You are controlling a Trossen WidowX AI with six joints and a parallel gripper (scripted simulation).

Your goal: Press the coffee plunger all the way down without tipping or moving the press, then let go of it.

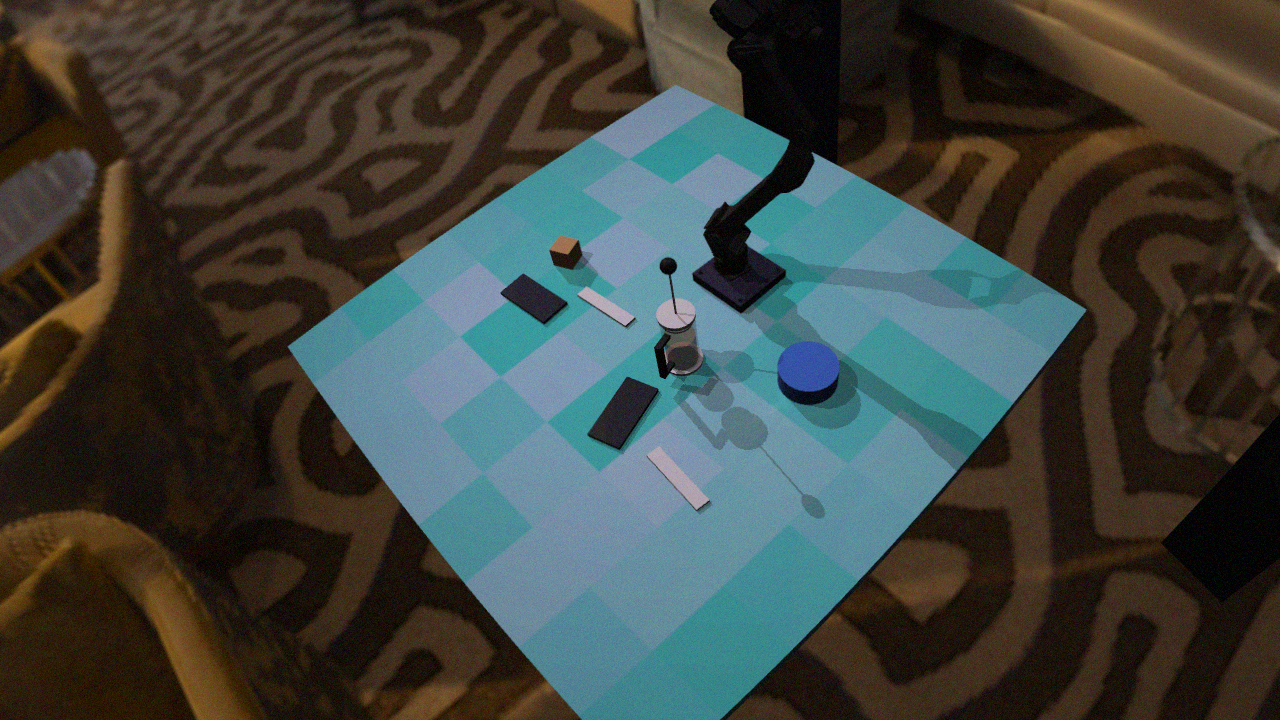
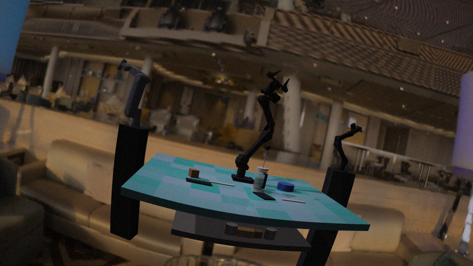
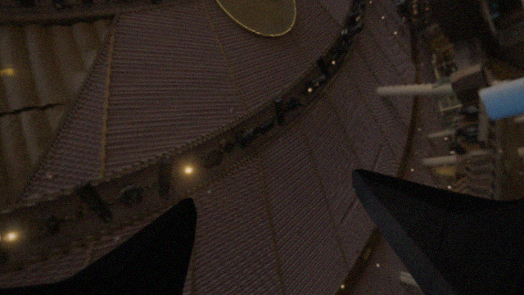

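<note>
Right now the coffee press is 230 mm ahead of my gripper tip, 30 mm to the right of it and 650 mm below it. The rest, counted from my gripper tip: blue disc: 50 mm ahead, 160 mm to the left, 760 mm below.
</note>
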